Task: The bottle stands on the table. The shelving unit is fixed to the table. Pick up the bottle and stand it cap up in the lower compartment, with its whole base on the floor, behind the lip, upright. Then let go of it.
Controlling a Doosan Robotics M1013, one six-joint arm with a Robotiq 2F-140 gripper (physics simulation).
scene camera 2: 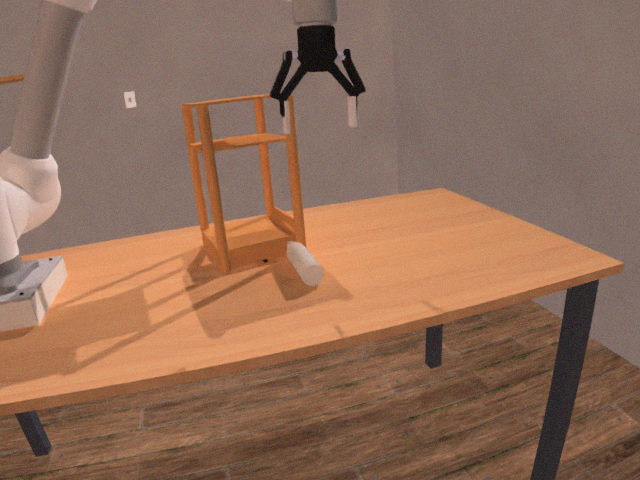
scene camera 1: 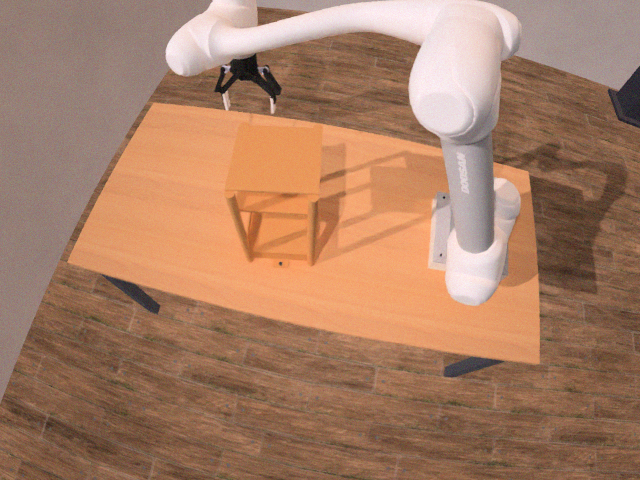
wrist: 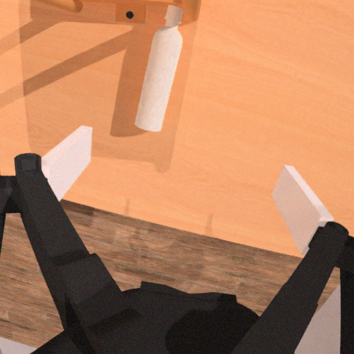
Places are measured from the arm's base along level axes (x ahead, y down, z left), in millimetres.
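Pixels of known places: gripper, fingertip midpoint: (scene camera 2: 320,129) (scene camera 1: 250,109).
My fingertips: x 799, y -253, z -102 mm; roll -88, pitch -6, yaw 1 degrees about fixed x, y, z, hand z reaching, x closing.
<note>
Behind a point stands the place of what it marks.
The white bottle (scene camera 2: 306,264) @(x 730, y 19, z -160 mm) (wrist: 160,77) lies on its side on the table (scene camera 1: 155,206) @(x 1138, y 66, z 144 mm) (scene camera 2: 465,248) @(x 1140, y 66, z -128 mm) (wrist: 275,100), outside the shelving unit (scene camera 1: 279,157) @(x 631, y -332, z 126 mm) (scene camera 2: 214,196) @(x 562, y -123, z -16 mm). Its cap end points at the unit's front, close to the foot of one front post; whether it touches cannot be told. Its base points toward the near table edge in the wrist view. The bottle does not show in scene camera 1. My gripper (scene camera 1: 250,110) @(x 799, y -253, z -102 mm) (scene camera 2: 319,128) @(x 799, y -253, z -102 mm) (wrist: 186,162) is wide open and empty, pointing down, high above the table and off the unit's front. The lower compartment holds no bottle.
The unit has a top board, a middle shelf, corner posts and a raised lip; a small screwed tab (scene camera 1: 280,263) @(x 616, y 59, z 248 mm) is at its foot in scene camera 1. The arm's base (scene camera 1: 439,232) @(x 121, y 3, z 34 mm) (scene camera 2: 31,289) @(x 128, y 0, z -88 mm) stands at the other end of the table. The near table edge runs below my fingers in the wrist view.
</note>
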